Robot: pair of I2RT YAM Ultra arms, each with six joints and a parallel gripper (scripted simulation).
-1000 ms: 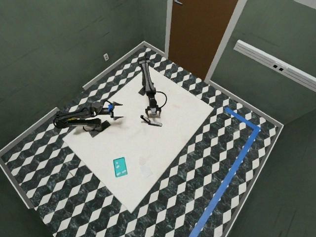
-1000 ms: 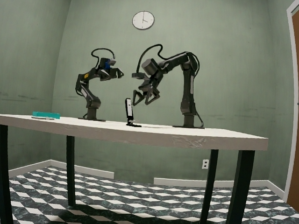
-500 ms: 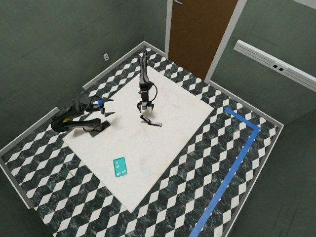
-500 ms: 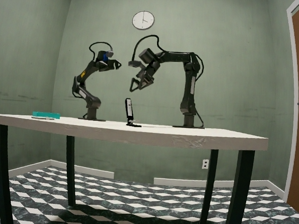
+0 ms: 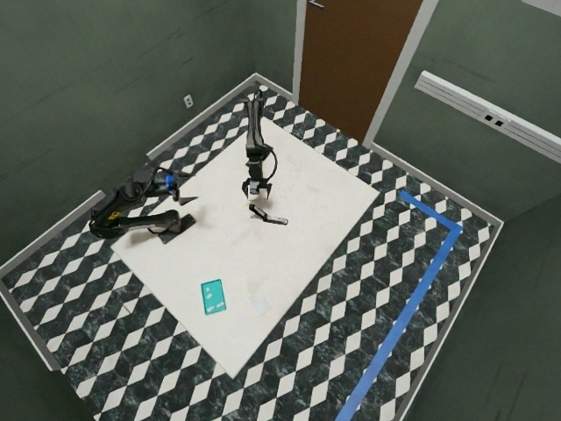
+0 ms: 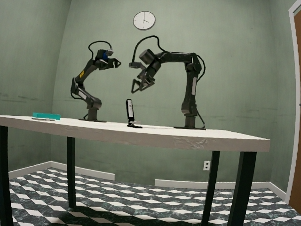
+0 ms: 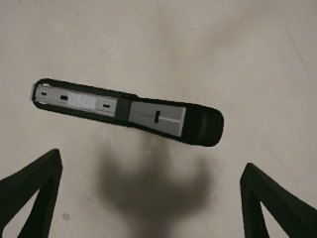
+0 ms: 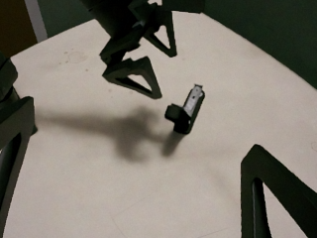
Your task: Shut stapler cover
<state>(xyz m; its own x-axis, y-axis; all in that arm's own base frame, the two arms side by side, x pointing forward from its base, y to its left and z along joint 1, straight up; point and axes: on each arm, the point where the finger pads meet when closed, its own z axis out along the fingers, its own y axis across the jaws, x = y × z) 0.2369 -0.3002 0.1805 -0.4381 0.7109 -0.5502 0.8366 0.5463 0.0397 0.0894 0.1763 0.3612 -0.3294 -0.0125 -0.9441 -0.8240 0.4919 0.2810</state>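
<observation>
Right now the stapler cover is 20 mm ahead of my left hand, 20 mm to the right of it and 100 mm below it. Also, from my left hand: black stapler (50 mm ahead, 130 mm below); teal box (140 mm ahead, 470 mm to the right, 170 mm below).
</observation>
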